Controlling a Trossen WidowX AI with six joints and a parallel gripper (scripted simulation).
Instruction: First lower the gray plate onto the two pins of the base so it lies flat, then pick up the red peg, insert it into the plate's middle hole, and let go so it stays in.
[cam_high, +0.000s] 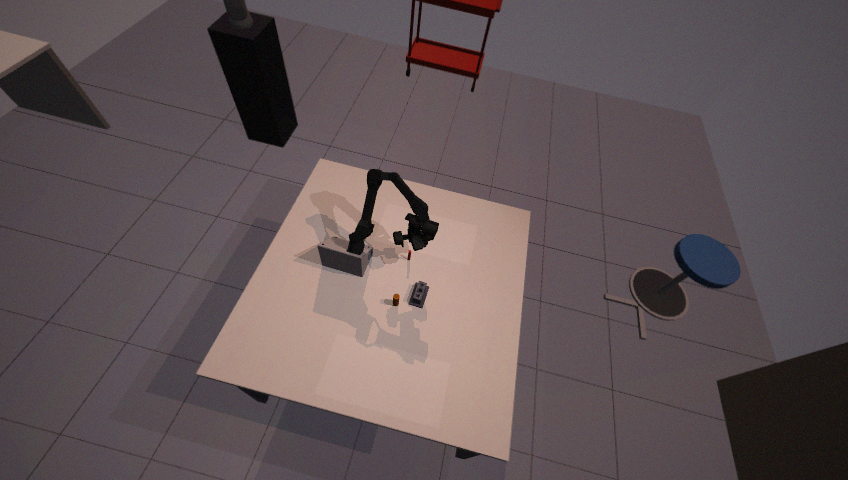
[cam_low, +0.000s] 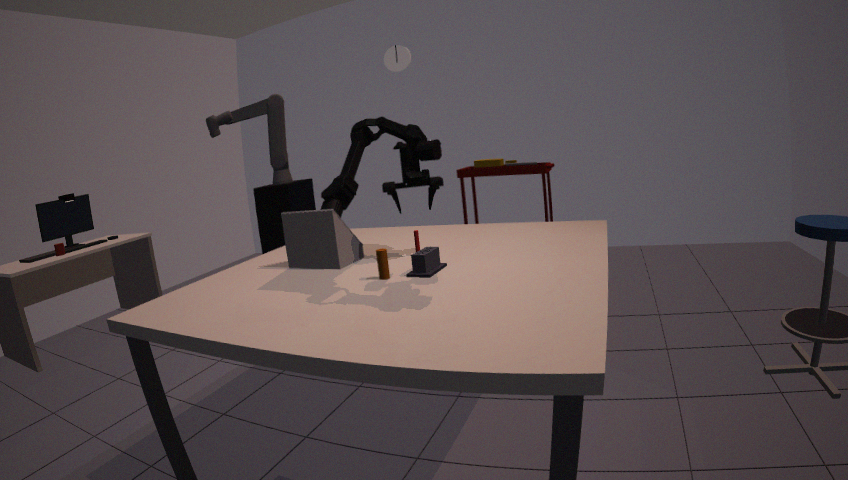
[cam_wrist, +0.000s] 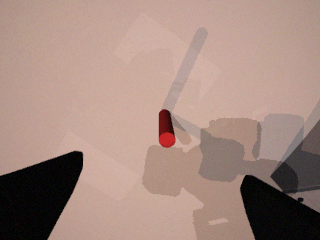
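Now: gripper tip 10 mm past the red peg and 100 mm above it. Also, from my gripper tip: gray plate 90 mm ahead, 180 mm to the right, 100 mm below; then dark base 90 mm ahead, 180 mm to the right, 130 mm below; then orange cylinder 10 mm behind, 250 mm to the right, 100 mm below.
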